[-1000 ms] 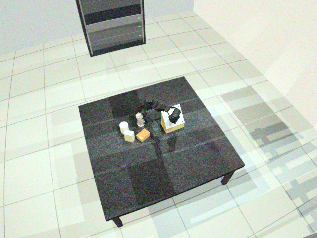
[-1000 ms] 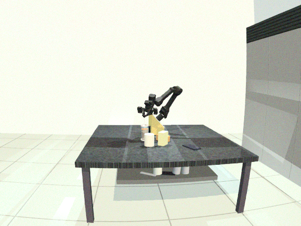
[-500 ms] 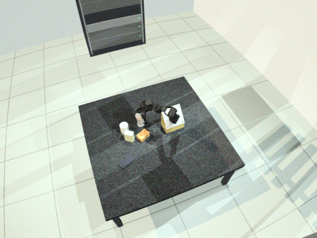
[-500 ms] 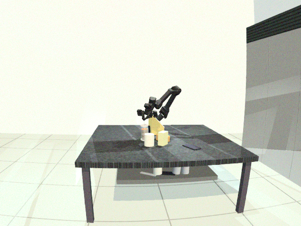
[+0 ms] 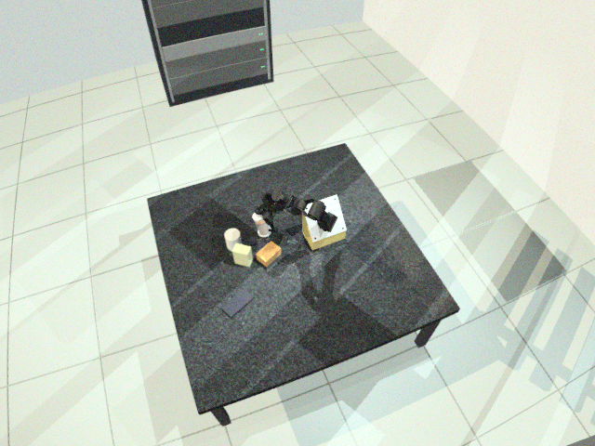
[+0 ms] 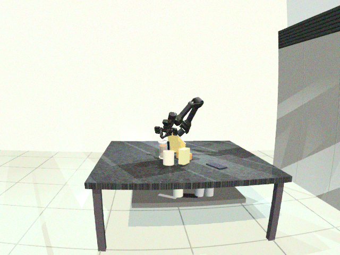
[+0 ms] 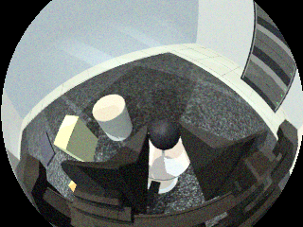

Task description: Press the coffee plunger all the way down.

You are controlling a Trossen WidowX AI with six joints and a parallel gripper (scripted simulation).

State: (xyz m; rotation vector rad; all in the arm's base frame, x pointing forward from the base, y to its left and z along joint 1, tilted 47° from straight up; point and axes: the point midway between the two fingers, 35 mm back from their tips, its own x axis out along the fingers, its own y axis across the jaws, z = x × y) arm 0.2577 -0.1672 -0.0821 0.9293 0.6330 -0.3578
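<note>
The coffee press is 30 mm behind my gripper tip, 20 mm to the left of it and 80 mm below it. The rest, counted from my gripper tip: pale yellow block 140 mm ahead, 140 mm to the left, 120 mm below; orange block 20 mm ahead, 170 mm to the left, 150 mm below.
</note>
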